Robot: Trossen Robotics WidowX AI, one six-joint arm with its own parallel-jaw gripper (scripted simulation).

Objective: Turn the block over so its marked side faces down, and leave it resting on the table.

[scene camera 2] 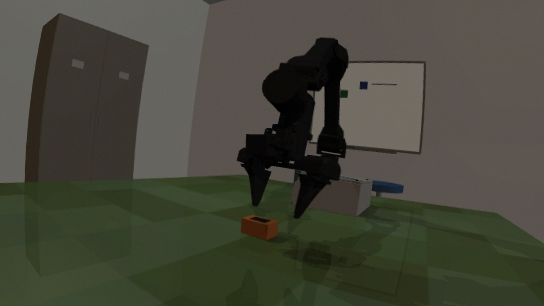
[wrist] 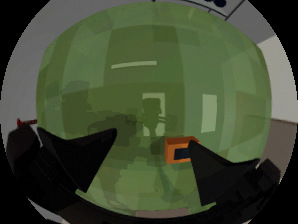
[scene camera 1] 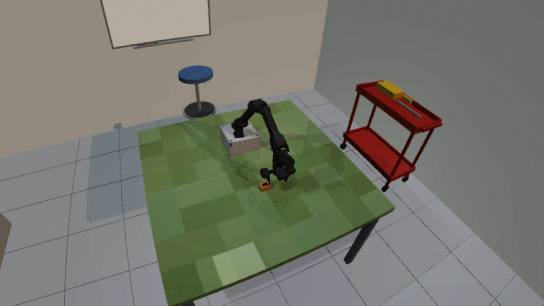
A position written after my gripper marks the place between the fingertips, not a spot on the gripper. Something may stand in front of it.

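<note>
Nothing is held in my gripper (scene camera 2: 274, 212), and it is open. Through the wrist view I can see my gripper (wrist: 153, 139) too.
</note>
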